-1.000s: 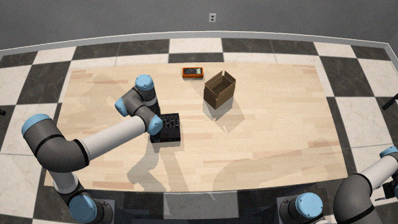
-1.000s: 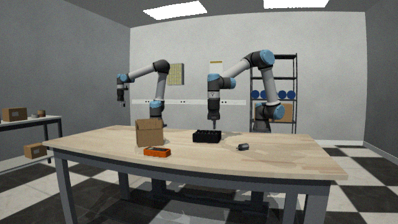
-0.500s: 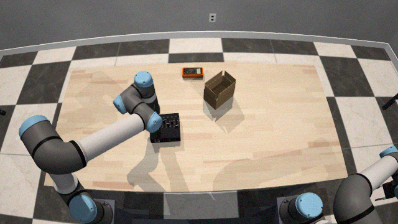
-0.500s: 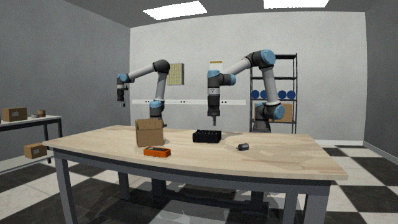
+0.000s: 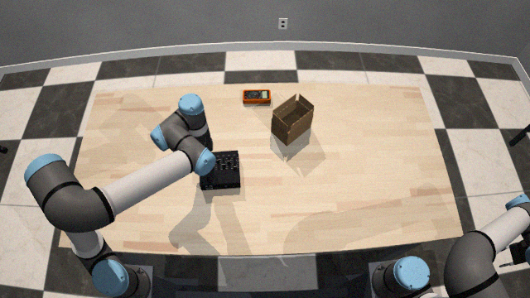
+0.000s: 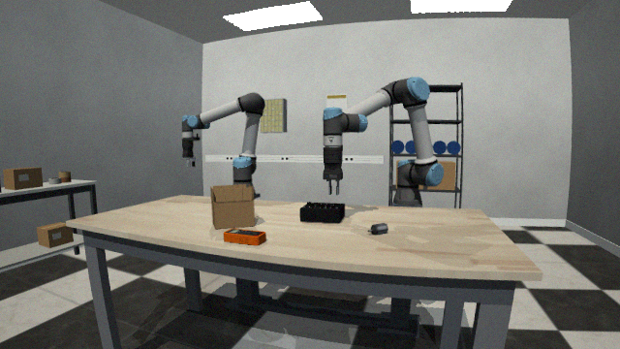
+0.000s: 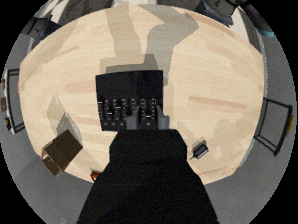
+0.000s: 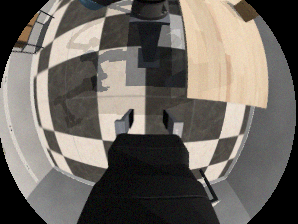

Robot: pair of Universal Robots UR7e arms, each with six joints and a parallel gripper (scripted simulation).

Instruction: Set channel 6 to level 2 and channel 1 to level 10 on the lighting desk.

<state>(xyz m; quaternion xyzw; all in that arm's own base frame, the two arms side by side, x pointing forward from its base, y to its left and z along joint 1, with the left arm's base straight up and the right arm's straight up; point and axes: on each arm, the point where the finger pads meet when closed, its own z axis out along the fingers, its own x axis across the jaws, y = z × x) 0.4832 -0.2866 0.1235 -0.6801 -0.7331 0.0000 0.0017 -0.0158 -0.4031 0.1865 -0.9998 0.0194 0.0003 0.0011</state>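
My left gripper is now 60 mm above the fader cap, 20 mm to the right of it and 10 mm short of it. The rest, counted from my left hand: orange multimeter: 380 mm ahead, 200 mm to the right, 110 mm below; then cardboard box: 350 mm to the right, 210 mm ahead, 60 mm below.
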